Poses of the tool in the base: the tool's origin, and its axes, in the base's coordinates. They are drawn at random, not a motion.
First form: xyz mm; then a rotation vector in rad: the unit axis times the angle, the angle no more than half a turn.
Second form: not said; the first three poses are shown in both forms.
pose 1, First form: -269.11 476.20 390.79 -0.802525 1.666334 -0.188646
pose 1, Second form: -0.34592 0.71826 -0.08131 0.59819 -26.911 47.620 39.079
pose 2, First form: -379.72 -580.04 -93.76 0.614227 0.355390 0.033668
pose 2, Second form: 0.30070 0.17398 0.01648 0.93757 -37.972 -58.004 -9.376
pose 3, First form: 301.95 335.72 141.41 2.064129 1.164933 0.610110
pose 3, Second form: 0.79309 0.44760 0.23442 0.34015 30.195 33.572 14.141
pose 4, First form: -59.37 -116.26 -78.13 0.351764 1.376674 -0.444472
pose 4, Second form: 0.16008 0.62650 -0.20227 0.73549 -5.937 -11.626 -7.813
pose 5, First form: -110.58 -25.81 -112.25 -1.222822 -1.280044 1.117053
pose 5, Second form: -0.50574 -0.52941 0.46200 0.50050 -11.058 -2.581 -11.225
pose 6, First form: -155.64 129.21 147.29 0.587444 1.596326 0.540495
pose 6, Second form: 0.25626 0.69636 0.23578 0.62755 -15.564 12.921 14.729
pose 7, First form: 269.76 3.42 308.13 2.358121 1.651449 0.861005
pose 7, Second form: 0.78293 0.54830 0.28587 0.06830 26.976 0.342 30.813
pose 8, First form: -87.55 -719.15 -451.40 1.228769 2.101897 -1.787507
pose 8, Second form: 0.40607 0.69462 -0.59072 0.06054 -8.755 -71.915 -45.140
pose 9, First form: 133.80 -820.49 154.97 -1.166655 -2.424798 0.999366
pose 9, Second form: -0.40271 -0.83699 0.34496 0.13516 13.380 -82.049 15.497
